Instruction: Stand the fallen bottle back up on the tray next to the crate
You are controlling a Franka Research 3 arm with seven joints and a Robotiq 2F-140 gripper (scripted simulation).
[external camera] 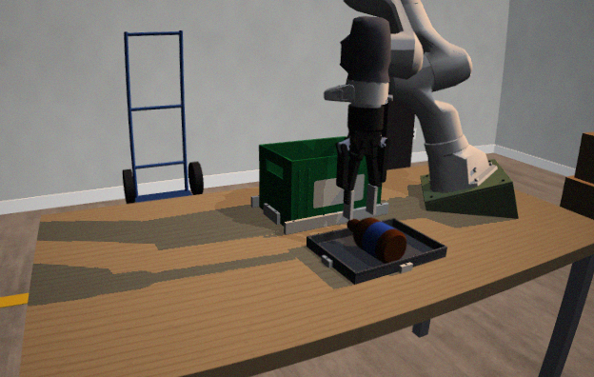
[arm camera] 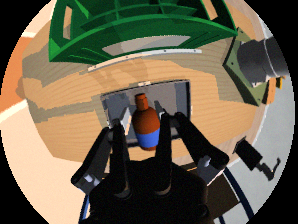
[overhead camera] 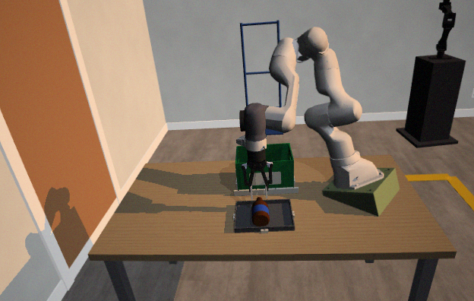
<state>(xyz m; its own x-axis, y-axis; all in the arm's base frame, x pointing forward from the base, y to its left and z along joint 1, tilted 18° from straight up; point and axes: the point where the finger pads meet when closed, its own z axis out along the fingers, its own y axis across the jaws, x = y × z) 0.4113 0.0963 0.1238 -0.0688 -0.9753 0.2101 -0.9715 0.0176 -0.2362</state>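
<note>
The bottle is 50 mm to the left of my hand and 60 mm below it. The rest, counted from my hand: green crate (50 mm behind, 220 mm to the right, 20 mm below); then tray (10 mm behind, 50 mm to the left, 90 mm below).
</note>
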